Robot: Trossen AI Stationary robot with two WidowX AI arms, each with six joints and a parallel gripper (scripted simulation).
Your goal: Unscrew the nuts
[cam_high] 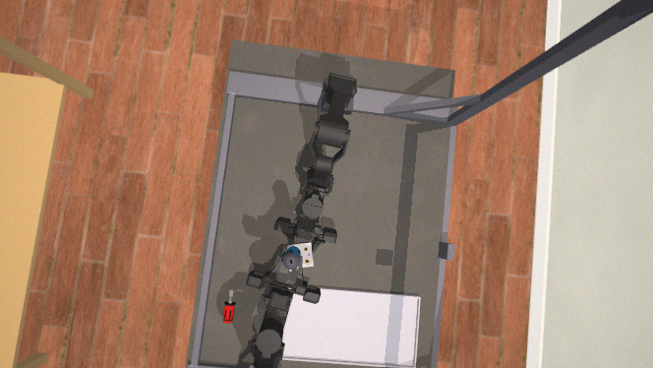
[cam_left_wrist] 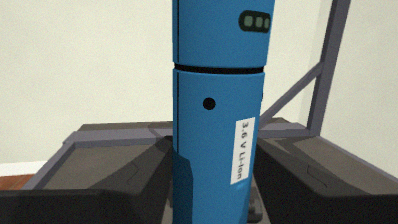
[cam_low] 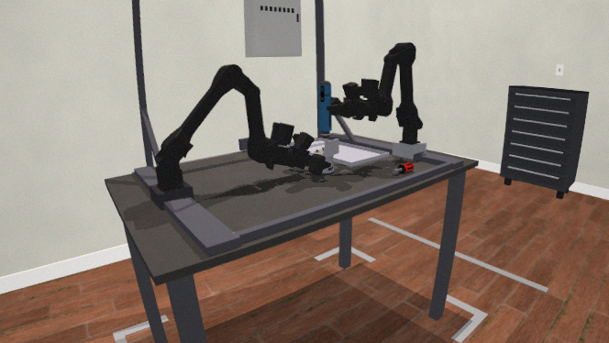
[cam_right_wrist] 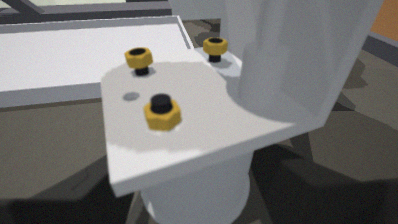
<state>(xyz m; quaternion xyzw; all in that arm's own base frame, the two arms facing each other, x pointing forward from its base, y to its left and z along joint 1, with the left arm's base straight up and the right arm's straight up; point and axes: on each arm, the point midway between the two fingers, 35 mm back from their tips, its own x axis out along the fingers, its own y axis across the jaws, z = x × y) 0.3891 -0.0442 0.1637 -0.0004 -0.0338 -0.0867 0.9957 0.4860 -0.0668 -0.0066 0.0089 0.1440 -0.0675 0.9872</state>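
Note:
Right now the joint module is 3 cm to the left of my right hand. Round my right hand: grey socket 2 cm ahead, 2 cm to the left, 5 cm above; then red-handled tool 17 cm ahead, 24 cm to the left, 2 cm below; then white bracket 3 cm to the left, 4 cm above.

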